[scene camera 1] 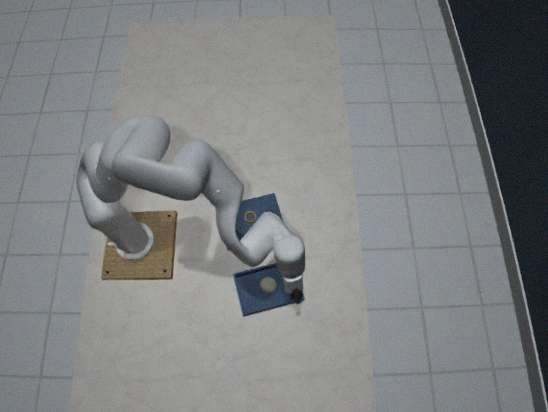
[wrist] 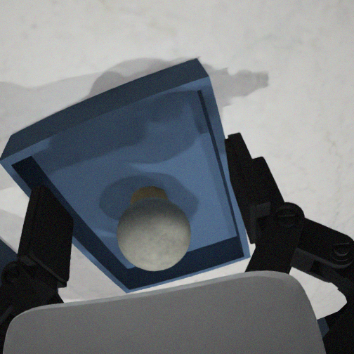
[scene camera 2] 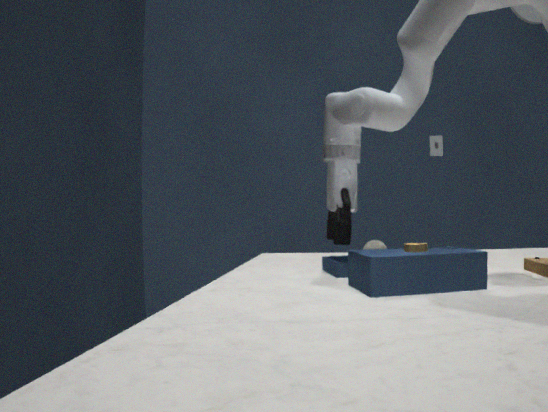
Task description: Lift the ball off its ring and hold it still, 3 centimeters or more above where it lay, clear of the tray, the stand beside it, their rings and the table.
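Places are measured from the arm's base along level axes (x ahead, y left, z up), in centimetres.
Pixels of known places: gripper, between the fingertips: (scene camera 2: 337,241); arm's base, origin of its link: (scene camera 1: 135,241).
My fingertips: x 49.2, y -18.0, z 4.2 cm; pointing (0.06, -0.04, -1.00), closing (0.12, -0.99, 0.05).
Note:
For each thing: its top centre in the pictures, then the offset to it from my fingertips. "*": a spot on its surface instead.
- pale ball, centre of its top: (scene camera 2: 374,240) (scene camera 1: 268,283) dy +0.3, dx -7.4, dz +0.3 cm
- shallow blue tray, centre of its top: (scene camera 2: 374,257) (scene camera 1: 268,286) dy +0.3, dx -7.4, dz -3.3 cm
- empty tan ring, a spot on its surface: (scene camera 2: 415,247) (scene camera 1: 251,211) * dy +23.6, dx -11.1, dz +0.5 cm
The pale ball (scene camera 1: 268,285) (scene camera 2: 375,245) (wrist: 154,234) rests on its small tan ring (wrist: 148,192) inside the shallow blue tray (scene camera 1: 252,306) (scene camera 2: 334,266) (wrist: 105,107). The ball hides most of that ring in the wrist view. My gripper (scene camera 1: 296,296) (scene camera 2: 339,243) (wrist: 138,180) is open and empty, pointing down. It hangs above the tray's right end in scene camera 1, to the side of the ball. In scene camera 2 its fingertips are a little higher than the ball's top. In the wrist view the ball shows between the two fingers, nearer the palm.
The blue stand (scene camera 1: 262,202) (scene camera 2: 420,274) is a taller block beside the tray, with an empty tan ring (scene camera 1: 245,217) (scene camera 2: 415,247) on top. My forearm and wrist pass over part of it in scene camera 1. The arm's base is on a wooden board (scene camera 1: 164,245).

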